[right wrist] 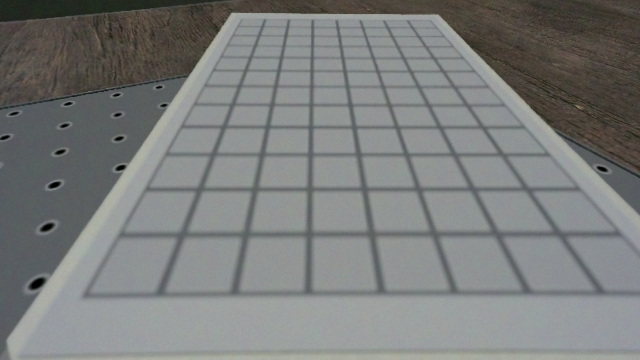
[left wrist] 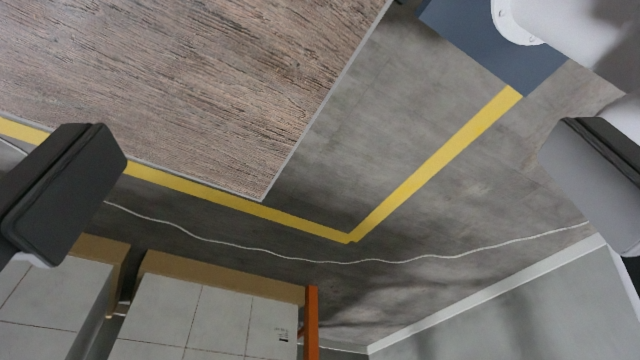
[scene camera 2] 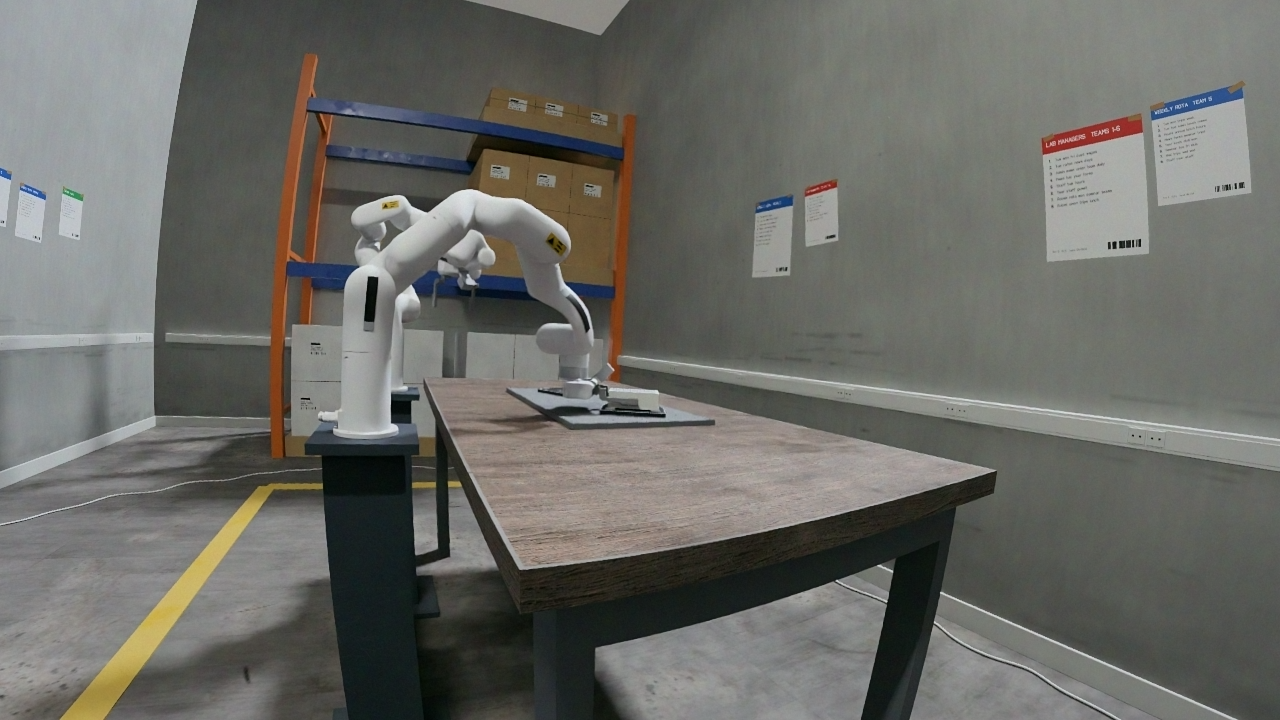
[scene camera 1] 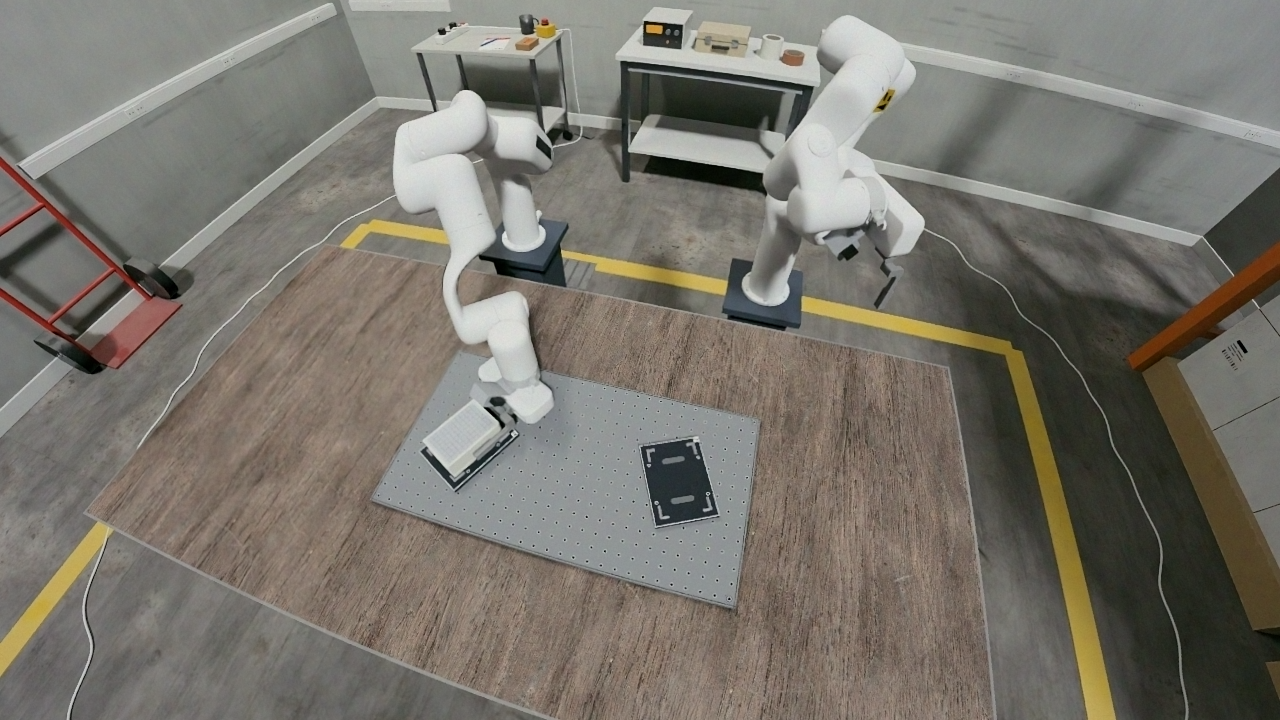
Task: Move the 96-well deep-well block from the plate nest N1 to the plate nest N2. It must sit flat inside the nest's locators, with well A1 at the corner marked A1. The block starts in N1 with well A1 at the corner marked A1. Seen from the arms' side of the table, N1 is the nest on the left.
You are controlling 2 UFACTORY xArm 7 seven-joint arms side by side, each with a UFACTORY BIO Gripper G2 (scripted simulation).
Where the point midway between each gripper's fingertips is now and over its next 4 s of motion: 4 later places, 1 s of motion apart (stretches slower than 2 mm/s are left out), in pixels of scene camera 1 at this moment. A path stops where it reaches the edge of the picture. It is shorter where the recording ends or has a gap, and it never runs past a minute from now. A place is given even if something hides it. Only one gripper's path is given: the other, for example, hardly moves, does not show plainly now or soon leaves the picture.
My right gripper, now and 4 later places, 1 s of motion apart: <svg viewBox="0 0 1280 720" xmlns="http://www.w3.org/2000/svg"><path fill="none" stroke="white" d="M460 441L456 435L448 422L492 394L546 353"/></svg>
